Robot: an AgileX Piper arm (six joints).
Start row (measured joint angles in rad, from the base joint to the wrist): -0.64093, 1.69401, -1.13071, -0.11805, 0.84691, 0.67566
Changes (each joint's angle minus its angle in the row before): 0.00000, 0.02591, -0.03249, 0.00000, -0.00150, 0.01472; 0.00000, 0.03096, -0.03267, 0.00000, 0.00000, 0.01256; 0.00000, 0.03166, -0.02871, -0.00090, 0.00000, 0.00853; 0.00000, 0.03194, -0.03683, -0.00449, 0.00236, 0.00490; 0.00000, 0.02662, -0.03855, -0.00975, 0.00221, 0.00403; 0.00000, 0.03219, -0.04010, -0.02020, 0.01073, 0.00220; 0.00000, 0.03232, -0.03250, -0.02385, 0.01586, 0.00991; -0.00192, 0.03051, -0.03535, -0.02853, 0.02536, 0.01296; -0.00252, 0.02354, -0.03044, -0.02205, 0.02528, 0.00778; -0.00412, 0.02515, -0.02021, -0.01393, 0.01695, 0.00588; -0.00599, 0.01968, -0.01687, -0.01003, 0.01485, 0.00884; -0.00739, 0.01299, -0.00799, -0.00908, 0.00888, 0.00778; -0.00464, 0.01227, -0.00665, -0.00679, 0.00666, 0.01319; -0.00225, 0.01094, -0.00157, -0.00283, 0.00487, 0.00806; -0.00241, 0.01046, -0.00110, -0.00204, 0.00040, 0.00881; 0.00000, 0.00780, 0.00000, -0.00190, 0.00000, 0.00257; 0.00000, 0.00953, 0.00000, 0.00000, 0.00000, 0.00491
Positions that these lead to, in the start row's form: -0.64093, 1.71992, -1.16320, -0.11805, 0.84541, 0.69038; -0.64093, 1.75088, -1.19587, -0.11805, 0.84541, 0.70294; -0.64093, 1.78254, -1.22458, -0.11895, 0.84541, 0.71147; -0.64093, 1.81448, -1.26141, -0.12344, 0.84777, 0.71637; -0.64093, 1.84110, -1.29996, -0.13319, 0.84998, 0.72040; -0.64093, 1.87329, -1.34006, -0.15339, 0.86071, 0.72260; -0.64093, 1.90561, -1.37256, -0.17724, 0.87657, 0.73251; -0.64285, 1.93612, -1.40791, -0.20577, 0.90193, 0.74547; -0.64537, 1.95966, -1.43835, -0.22782, 0.92721, 0.75325; -0.64949, 1.98481, -1.45856, -0.24175, 0.94416, 0.75913; -0.65548, 2.00449, -1.47543, -0.25178, 0.95901, 0.76797; -0.66287, 2.01748, -1.48342, -0.26086, 0.96789, 0.77575; -0.66751, 2.02975, -1.49007, -0.26765, 0.97455, 0.78894; -0.66976, 2.04069, -1.49164, -0.27048, 0.97942, 0.79700; -0.67217, 2.05115, -1.49274, -0.27252, 0.97982, 0.80581; -0.67217, 2.05895, -1.49274, -0.27442, 0.97982, 0.80838; -0.67217, 2.06848, -1.49274, -0.27442, 0.97982, 0.81329
